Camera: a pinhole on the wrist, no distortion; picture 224 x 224 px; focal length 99.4 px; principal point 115.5 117.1 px. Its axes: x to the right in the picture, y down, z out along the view. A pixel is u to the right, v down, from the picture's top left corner.
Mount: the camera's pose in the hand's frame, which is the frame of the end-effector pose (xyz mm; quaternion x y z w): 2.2 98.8 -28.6 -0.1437 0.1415 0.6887 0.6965
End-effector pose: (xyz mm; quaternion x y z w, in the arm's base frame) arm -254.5 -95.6 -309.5 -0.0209 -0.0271 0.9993 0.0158
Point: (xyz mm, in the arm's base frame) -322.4 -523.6 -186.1
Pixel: 193 102
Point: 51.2 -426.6 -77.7
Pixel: 141 217
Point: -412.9 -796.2 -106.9
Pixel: 205 93
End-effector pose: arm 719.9 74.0 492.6 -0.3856 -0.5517 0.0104 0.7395
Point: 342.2 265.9 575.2
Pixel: 21 116
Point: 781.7 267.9 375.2
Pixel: 190 107
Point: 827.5 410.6 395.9
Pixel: 200 64
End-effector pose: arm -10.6 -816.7 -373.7 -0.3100 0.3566 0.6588 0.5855
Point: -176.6 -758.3 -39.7
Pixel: 110 198
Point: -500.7 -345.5 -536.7
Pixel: 159 14
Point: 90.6 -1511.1 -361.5
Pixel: behind the camera
